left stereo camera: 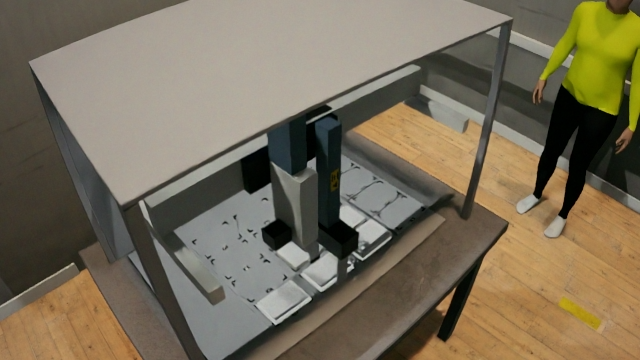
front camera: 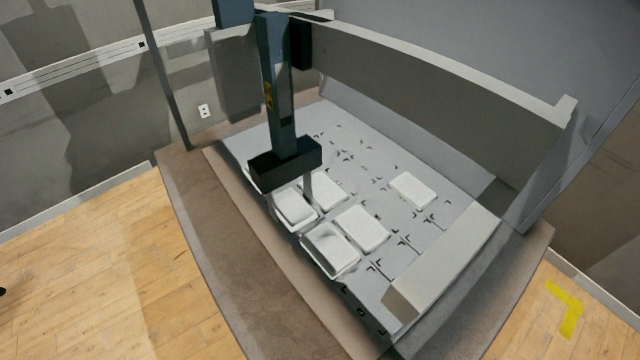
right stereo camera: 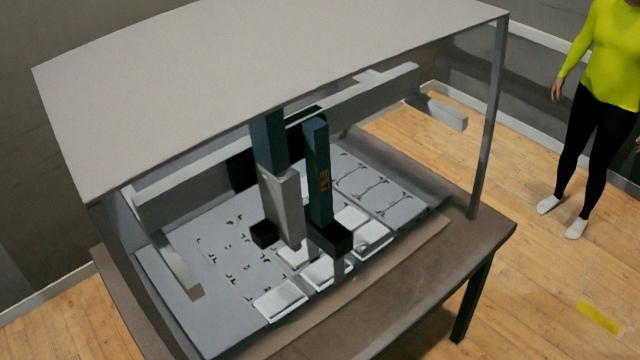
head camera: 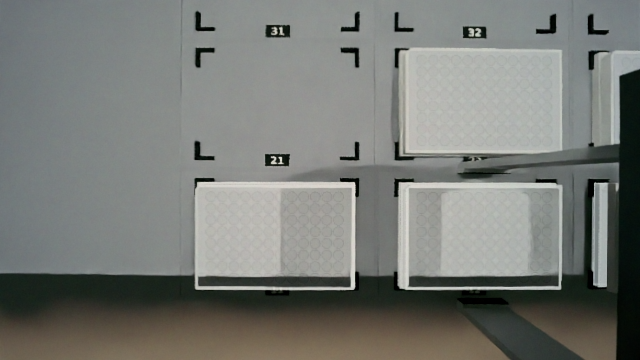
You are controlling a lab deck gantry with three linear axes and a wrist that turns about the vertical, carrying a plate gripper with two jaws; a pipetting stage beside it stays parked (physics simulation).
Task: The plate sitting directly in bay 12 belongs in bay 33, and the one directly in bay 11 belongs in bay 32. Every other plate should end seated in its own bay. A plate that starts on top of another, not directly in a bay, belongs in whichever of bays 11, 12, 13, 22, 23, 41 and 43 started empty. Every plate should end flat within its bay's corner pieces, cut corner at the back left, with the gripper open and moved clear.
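Pixels of known places: gripper, fingertip midpoint: (left stereo camera: 327, 270) (front camera: 291, 208) (right stereo camera: 326, 270) (head camera: 479, 236); robot's base, origin of the base link: (left stereo camera: 275, 325) (front camera: 242, 170) (right stereo camera: 271, 324) (head camera: 200, 285).
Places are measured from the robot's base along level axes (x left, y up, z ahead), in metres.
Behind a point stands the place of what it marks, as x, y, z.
My gripper (front camera: 292, 207) {0.043, 0.007, 0.228} (head camera: 483, 235) {0.043, 0.007, 0.228} (left stereo camera: 327, 264) {0.043, 0.007, 0.228} (right stereo camera: 325, 262) {0.043, 0.007, 0.228} is open. Its jaws stand apart from the plate in bay 12 (head camera: 485, 225) {0.052, 0.014, 0.229} (left stereo camera: 321, 271) {0.047, 0.015, 0.209} (right stereo camera: 321, 273) {0.039, 0.014, 0.207}, one at its front and one at its back. The bay 11 plate (head camera: 240, 230) {0.048, 0.014, 0.038} (left stereo camera: 283, 301) {0.040, 0.014, 0.062} (right stereo camera: 280, 300) {0.039, 0.014, 0.063} lies flat; the gripper body hides most of it in the front view. Plates lie in bay 22 (front camera: 325, 191) {0.150, 0.014, 0.241} (head camera: 482, 100) {0.150, 0.014, 0.226}, bay 23 (front camera: 362, 228) {0.146, 0.014, 0.398} and bay 43 (front camera: 412, 190) {0.355, 0.014, 0.396}. A two-plate stack (front camera: 332, 250) {0.041, 0.027, 0.406} (left stereo camera: 372, 240) {0.020, 0.027, 0.390} (right stereo camera: 371, 240) {0.026, 0.027, 0.387} stands in bay 13. Bay 32 (head camera: 474, 32) {0.211, 0.000, 0.228} holds no plate where it shows.
The parked pipetting stage (left stereo camera: 295, 205) (right stereo camera: 281, 205) stands beside the gripper column. Neighbouring plates stand close on the right and behind. A pale rail (front camera: 445, 260) {-0.040, 0.400, 0.623} (left stereo camera: 197, 275) {-0.039, 0.400, -0.173} crosses above the deck at one side. Bay 21 (head camera: 277, 160) {0.104, 0.000, 0.064} has no plate.
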